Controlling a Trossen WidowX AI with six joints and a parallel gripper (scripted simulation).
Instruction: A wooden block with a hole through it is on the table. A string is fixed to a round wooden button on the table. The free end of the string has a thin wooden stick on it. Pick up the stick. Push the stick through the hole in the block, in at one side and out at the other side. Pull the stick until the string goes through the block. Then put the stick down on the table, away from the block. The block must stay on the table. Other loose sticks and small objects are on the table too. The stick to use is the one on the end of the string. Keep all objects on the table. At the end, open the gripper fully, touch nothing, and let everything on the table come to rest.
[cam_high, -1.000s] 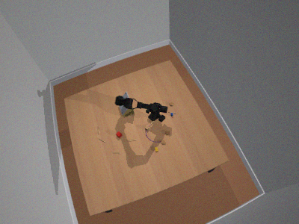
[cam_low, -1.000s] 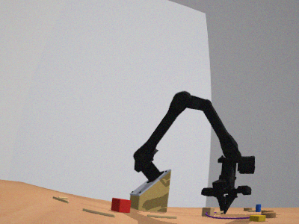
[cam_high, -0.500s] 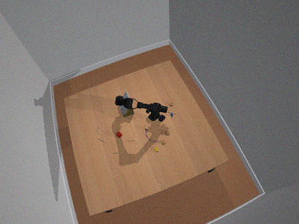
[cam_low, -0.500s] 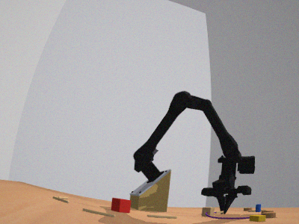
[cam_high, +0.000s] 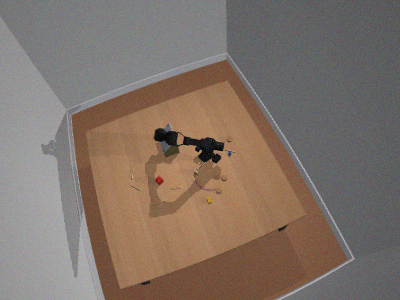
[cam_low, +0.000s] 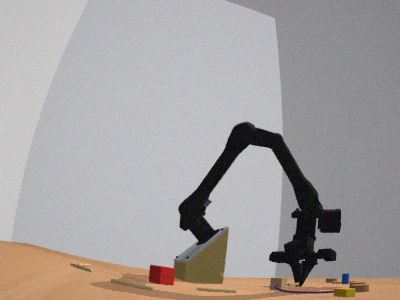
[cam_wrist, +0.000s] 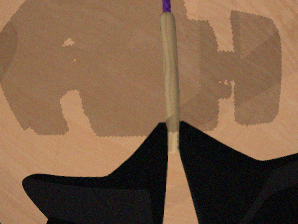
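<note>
The thin wooden stick lies 40 mm to the right of my gripper tip, 20 mm ahead of it and 10 mm above it. From my gripper tip the other things lie so: blue piece: 160 mm to the left, 40 mm ahead, 20 mm above; round wooden button: 240 mm ahead, 40 mm to the right, 10 mm above; wooden block: 110 mm to the right, 50 mm ahead, 10 mm above.
</note>
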